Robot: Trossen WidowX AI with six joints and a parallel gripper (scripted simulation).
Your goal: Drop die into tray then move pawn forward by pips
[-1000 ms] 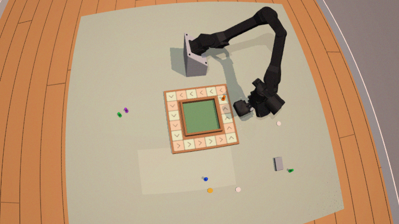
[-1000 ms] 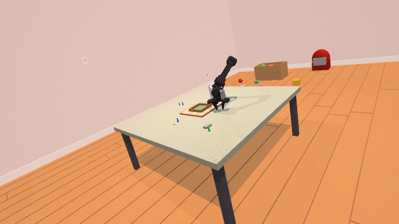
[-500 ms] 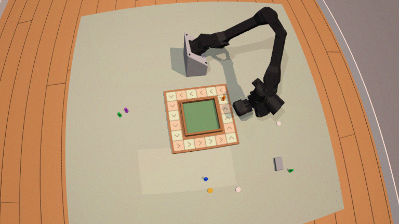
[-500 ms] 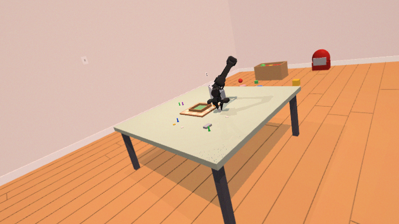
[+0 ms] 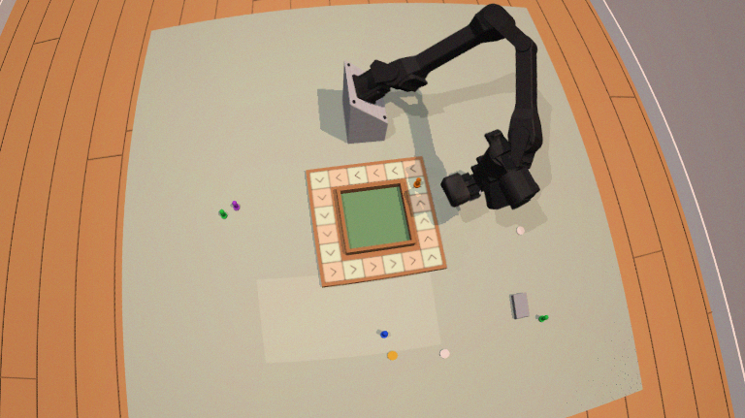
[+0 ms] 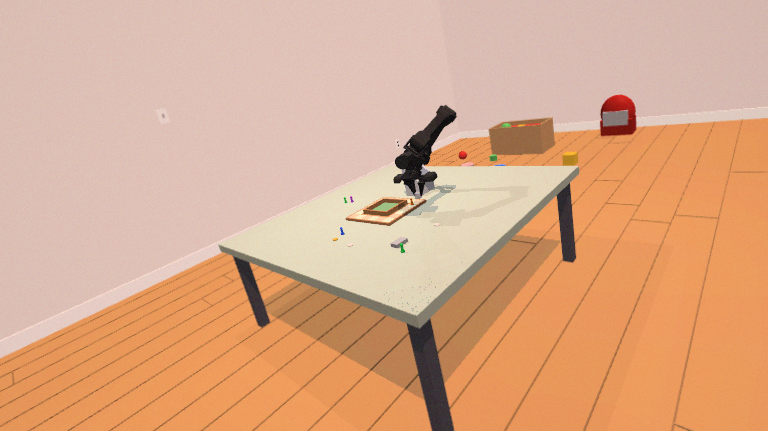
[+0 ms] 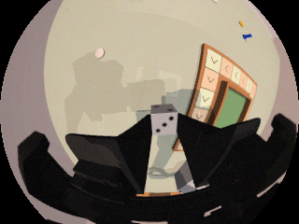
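The orange pawn lies 100 mm to the right of my gripper tip, 80 mm behind it and 60 mm below it. Round my gripper tip: white die: right at my gripper tip; green dice tray: 220 mm to the right, 80 mm below, 10 mm behind; grey block: 280 mm ahead, 80 mm below, 70 mm to the left.
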